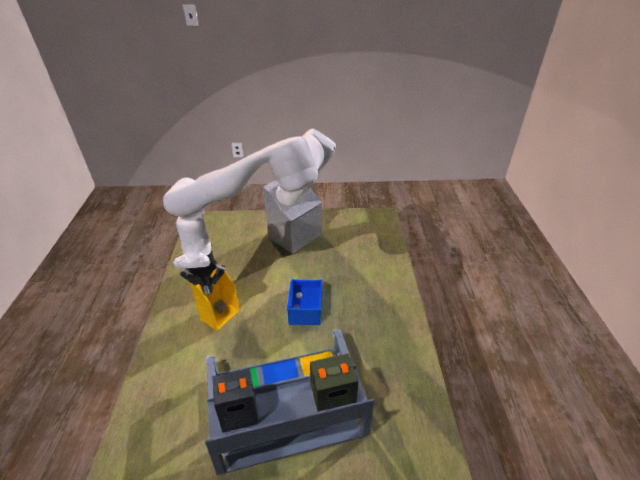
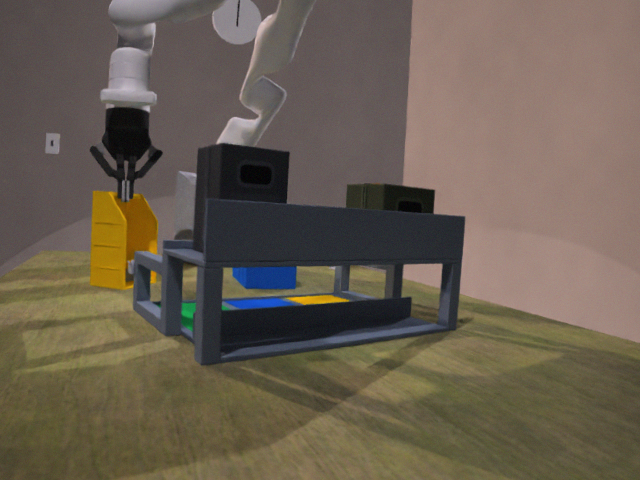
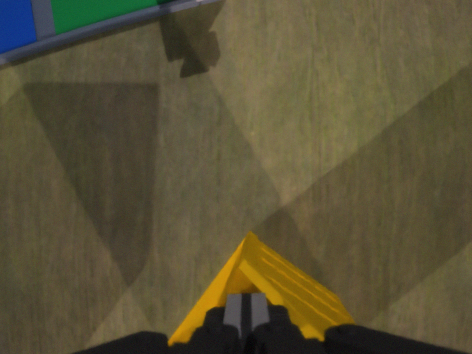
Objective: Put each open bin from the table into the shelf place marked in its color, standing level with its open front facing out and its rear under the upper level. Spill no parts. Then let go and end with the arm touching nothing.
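Where they show: gripper, between the fingertips: (image 1: 208, 293) (image 2: 125, 202) (image 3: 247, 319); arm's base, origin of its link: (image 1: 288, 195).
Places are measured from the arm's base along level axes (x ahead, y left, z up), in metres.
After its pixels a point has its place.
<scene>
The yellow bin (image 1: 218, 300) {x 0.334, y -0.243, z -0.181 m} (image 2: 115, 238) {x 0.427, y -0.255, z -0.115 m} (image 3: 277, 281) {x 0.430, y -0.253, z -0.087 m} stands on the green mat at the left, with a grey part (image 1: 220, 307) {x 0.365, y -0.233, z -0.181 m} inside it. My gripper (image 1: 205, 287) {x 0.424, y -0.240, z -0.051 m} (image 2: 126, 194) {x 0.424, y -0.240, z -0.051 m} (image 3: 247, 319) {x 0.424, y -0.240, z -0.051 m} is right above it with the fingertips at its top rim. The fingers are shut together with nothing between them. The blue bin (image 1: 305, 302) {x 0.348, y 0.043, z -0.200 m} (image 2: 263, 277) {x 0.438, y 0.020, z -0.181 m} sits on the mat behind the shelf with a small grey part (image 1: 299, 295) {x 0.323, y 0.024, z -0.191 m} in it. The grey shelf (image 1: 290, 421) {x 0.838, y -0.005, z -0.044 m} (image 2: 328, 233) {x 0.845, y -0.046, z -0.071 m} has green (image 1: 254, 377) {x 0.621, y -0.112, z -0.197 m} (image 2: 189, 311) {x 0.655, y -0.160, z -0.197 m} (image 3: 94, 10) {x 0.603, y -0.138, z -0.197 m}, blue (image 1: 280, 371) {x 0.607, y -0.039, z -0.197 m} (image 2: 258, 303) {x 0.609, y -0.044, z -0.197 m} and yellow (image 1: 313, 358) (image 2: 315, 299) marks on its lower level.
A black crate (image 1: 234, 400) {x 0.814, y -0.122, z 0.017 m} (image 2: 242, 173) {x 0.818, y -0.139, z -0.012 m} and an olive crate (image 1: 333, 381) {x 0.770, y 0.096, z -0.007 m} (image 2: 390, 197) {x 0.789, y 0.069, z -0.024 m} stand on the shelf's upper level. The arm's grey pedestal (image 1: 292, 224) {x 0.089, y 0.011, z -0.068 m} is at the back of the mat. Wooden floor lies around the mat.
</scene>
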